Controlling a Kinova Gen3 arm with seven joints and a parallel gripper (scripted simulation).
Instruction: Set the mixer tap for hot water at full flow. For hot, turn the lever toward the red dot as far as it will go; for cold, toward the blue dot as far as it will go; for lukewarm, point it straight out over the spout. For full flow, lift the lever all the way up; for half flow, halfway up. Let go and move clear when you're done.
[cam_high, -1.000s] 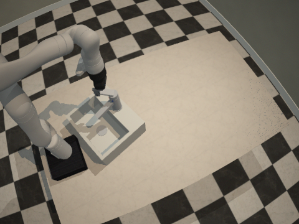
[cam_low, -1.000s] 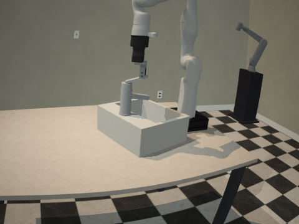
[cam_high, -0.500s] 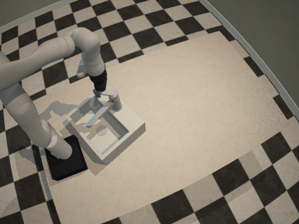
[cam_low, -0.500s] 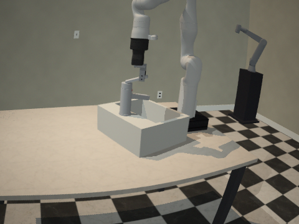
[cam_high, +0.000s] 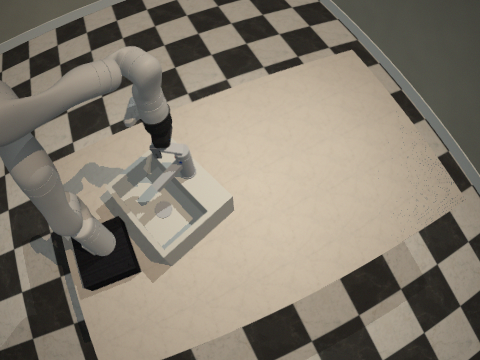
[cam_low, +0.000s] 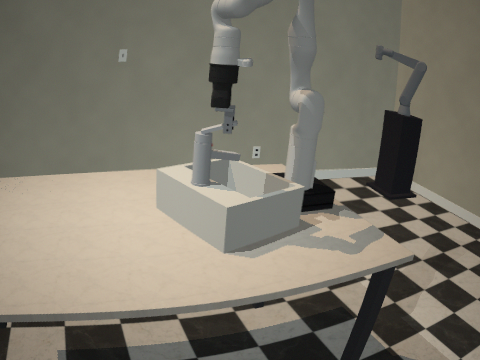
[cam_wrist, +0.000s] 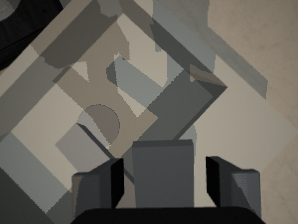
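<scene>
My gripper is now 20 mm short of the lever, 10 mm to the left of it and 10 mm above it. The rest, counted from my hand: white sink basin: 50 mm behind, 70 mm to the right, 260 mm below.
</scene>
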